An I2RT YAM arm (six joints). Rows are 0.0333 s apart.
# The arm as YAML. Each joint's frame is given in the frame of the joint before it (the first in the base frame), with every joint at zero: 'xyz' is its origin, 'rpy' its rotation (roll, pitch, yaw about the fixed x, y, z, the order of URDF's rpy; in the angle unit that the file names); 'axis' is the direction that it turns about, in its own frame. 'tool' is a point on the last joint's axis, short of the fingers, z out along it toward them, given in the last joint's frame.
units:
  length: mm
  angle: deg
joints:
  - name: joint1
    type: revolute
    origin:
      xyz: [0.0, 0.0, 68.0]
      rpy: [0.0, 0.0, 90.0]
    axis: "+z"
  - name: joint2
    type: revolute
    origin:
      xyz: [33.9, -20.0, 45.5]
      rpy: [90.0, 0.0, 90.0]
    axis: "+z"
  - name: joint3
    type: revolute
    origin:
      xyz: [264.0, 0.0, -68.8]
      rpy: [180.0, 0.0, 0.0]
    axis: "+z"
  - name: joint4
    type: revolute
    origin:
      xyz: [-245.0, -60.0, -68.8]
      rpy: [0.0, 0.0, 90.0]
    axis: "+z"
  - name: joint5
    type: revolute
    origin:
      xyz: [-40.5, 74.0, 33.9]
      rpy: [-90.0, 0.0, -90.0]
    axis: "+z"
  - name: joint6
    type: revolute
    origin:
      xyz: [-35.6, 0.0, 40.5]
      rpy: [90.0, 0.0, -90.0]
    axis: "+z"
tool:
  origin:
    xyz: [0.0, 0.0, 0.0]
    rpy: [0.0, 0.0, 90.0]
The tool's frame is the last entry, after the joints.
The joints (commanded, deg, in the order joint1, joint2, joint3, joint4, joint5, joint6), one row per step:
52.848, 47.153, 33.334, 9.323, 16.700, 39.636
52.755, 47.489, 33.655, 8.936, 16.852, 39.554
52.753, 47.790, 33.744, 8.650, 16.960, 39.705
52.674, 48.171, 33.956, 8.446, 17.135, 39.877
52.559, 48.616, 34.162, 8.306, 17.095, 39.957
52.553, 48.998, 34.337, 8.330, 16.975, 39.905
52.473, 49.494, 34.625, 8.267, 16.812, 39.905
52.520, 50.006, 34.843, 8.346, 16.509, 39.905
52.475, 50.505, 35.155, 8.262, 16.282, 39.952
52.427, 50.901, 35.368, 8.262, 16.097, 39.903
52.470, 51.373, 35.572, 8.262, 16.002, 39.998
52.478, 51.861, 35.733, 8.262, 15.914, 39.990
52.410, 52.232, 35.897, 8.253, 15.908, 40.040
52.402, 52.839, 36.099, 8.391, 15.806, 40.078
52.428, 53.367, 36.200, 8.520, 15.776, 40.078
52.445, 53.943, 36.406, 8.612, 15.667, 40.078
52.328, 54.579, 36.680, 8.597, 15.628, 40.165
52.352, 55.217, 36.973, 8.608, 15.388, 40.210
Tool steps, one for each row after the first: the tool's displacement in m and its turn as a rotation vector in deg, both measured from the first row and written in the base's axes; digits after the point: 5 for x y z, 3 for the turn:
0.00096, 0.00057, 0.00023, -0.394, 0.185, -0.238
0.00157, 0.00126, -0.00070, -0.675, 0.567, -0.360
0.00259, 0.00197, -0.00097, -0.842, 0.880, -0.628
0.00377, 0.00287, -0.00137, -1.077, 1.159, -0.711
0.00452, 0.00393, -0.00147, -1.258, 1.248, -0.593
0.00569, 0.00514, -0.00140, -1.464, 1.426, -0.511
0.00650, 0.00677, -0.00158, -1.618, 1.579, -0.163
0.00757, 0.00812, -0.00145, -1.781, 1.791, 0.012
0.00845, 0.00916, -0.00144, -1.954, 1.890, 0.153
0.00926, 0.01057, -0.00176, -2.084, 2.117, 0.280
0.01020, 0.01192, -0.00242, -2.344, 2.319, 0.375
0.01116, 0.01275, -0.00268, -2.473, 2.483, 0.307
0.01240, 0.01442, -0.00326, -2.647, 2.678, 0.395
0.01338, 0.01589, -0.00424, -2.881, 2.863, 0.450
0.01448, 0.01754, -0.00481, -3.093, 3.044, 0.574
0.01614, 0.01897, -0.00539, -3.315, 3.333, 0.484
0.01731, 0.02088, -0.00585, -3.526, 3.589, 0.739

